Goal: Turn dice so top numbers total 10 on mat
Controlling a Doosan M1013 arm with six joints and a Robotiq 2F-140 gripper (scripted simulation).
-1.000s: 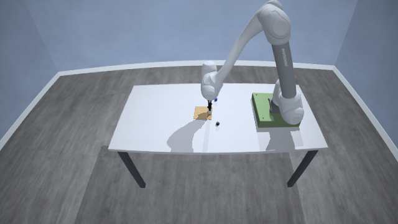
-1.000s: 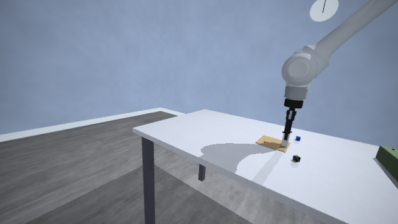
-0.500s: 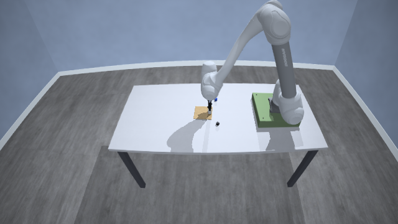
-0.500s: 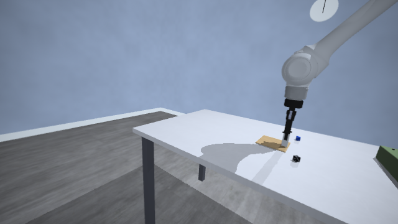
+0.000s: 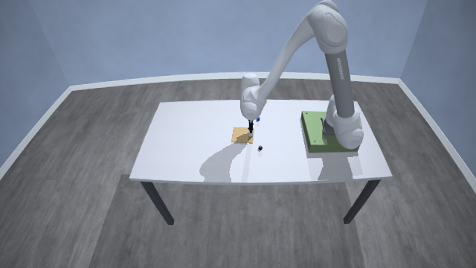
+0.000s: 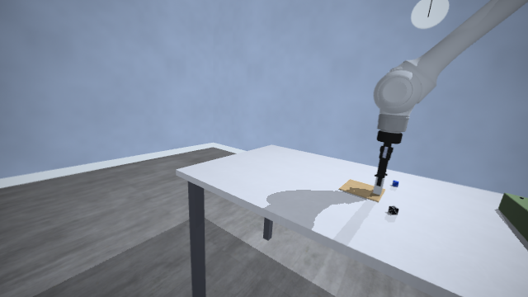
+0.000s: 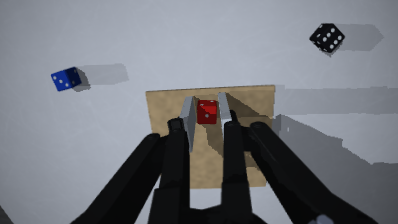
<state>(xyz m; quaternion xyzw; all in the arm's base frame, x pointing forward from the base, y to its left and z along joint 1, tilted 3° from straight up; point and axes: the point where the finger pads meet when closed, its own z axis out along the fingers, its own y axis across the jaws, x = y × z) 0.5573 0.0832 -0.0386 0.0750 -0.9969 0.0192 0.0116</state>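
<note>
Right now the red die is 3 cm below my hand. From my hand the other things lie so: black die 11 cm to the left, 8 cm behind, 3 cm below; blue die 15 cm to the right, 3 cm below, 3 cm behind; tan mat 5 cm ahead, 4 cm below, 1 cm to the left.
</note>
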